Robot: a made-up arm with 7 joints.
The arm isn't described. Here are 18 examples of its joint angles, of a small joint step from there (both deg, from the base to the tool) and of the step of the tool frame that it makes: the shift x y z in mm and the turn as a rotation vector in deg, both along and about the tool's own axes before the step.
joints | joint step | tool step
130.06 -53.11 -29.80 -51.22 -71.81 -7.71 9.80 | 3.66 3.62 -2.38 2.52 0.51 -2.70 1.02 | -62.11 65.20 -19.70 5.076 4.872 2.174
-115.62 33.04 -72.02 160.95 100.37 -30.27 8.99 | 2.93 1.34 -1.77 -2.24 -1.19 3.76 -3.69 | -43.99 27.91 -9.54 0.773 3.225 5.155
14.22 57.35 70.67 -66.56 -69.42 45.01 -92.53 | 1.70 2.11 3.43 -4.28 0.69 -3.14 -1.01 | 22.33 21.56 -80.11 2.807 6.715 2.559
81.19 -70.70 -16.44 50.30 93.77 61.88 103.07 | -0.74 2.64 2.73 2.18 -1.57 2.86 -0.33 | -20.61 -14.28 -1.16 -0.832 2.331 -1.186
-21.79 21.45 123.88 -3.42 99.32 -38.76 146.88 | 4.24 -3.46 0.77 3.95 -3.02 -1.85 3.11 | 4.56 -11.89 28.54 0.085 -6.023 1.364
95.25 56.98 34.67 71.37 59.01 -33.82 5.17 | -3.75 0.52 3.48 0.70 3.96 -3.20 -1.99 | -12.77 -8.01 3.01 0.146 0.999 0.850
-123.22 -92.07 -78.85 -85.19 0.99 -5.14 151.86 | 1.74 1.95 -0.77 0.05 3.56 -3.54 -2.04 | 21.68 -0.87 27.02 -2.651 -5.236 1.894
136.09 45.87 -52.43 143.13 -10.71 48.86 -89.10 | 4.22 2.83 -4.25 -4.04 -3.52 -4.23 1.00 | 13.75 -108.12 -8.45 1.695 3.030 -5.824
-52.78 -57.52 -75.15 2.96 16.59 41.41 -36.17 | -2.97 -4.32 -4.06 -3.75 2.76 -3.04 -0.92 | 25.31 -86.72 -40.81 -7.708 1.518 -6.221
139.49 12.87 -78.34 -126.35 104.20 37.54 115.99 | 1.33 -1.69 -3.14 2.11 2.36 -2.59 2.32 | 26.06 -12.54 32.95 0.277 -6.158 -2.296
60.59 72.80 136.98 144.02 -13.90 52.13 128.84 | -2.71 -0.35 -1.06 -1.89 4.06 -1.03 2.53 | 62.24 24.60 17.19 4.192 -5.695 3.229
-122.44 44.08 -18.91 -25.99 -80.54 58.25 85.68 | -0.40 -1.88 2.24 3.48 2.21 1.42 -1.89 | 4.45 77.07 4.69 1.325 0.057 6.394
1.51 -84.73 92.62 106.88 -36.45 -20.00 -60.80 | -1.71 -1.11 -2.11 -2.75 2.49 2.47 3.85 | 6.40 -57.39 26.58 5.966 -3.701 -2.883
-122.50 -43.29 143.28 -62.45 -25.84 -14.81 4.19 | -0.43 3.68 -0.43 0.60 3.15 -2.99 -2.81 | -16.40 -11.97 -51.38 -3.838 2.924 -0.337
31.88 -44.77 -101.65 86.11 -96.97 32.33 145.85 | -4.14 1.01 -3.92 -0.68 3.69 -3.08 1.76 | 72.44 64.90 2.82 9.543 -8.082 4.872
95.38 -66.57 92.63 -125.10 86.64 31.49 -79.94 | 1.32 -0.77 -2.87 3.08 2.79 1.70 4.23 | -1.27 -3.81 -9.72 4.192 -1.078 -1.550
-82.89 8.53 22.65 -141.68 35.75 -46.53 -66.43 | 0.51 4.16 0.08 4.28 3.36 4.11 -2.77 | -20.87 60.31 -47.31 -5.555 -0.794 5.194
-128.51 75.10 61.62 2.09 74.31 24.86 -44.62 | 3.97 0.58 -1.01 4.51 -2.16 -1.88 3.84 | 5.80 -2.48 -129.10 0.638 8.751 -1.892
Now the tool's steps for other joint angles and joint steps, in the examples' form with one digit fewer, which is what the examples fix.
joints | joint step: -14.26 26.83 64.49 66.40 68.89 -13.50 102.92 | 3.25 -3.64 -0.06 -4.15 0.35 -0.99 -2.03
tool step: -28.7 4.4 -8.4 -2.62 2.79 -0.06
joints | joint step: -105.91 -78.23 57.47 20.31 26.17 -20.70 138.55 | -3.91 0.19 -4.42 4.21 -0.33 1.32 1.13
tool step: 72.8 -74.3 38.2 -5.59 -4.72 3.52
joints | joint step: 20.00 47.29 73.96 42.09 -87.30 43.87 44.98 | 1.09 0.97 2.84 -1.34 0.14 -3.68 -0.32
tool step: 13.3 -34.0 -9.0 -4.48 -0.99 -2.25
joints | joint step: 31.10 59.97 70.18 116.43 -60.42 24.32 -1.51 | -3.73 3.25 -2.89 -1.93 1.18 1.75 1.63
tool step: 48.7 -102.0 -8.8 -1.68 -2.70 -6.67
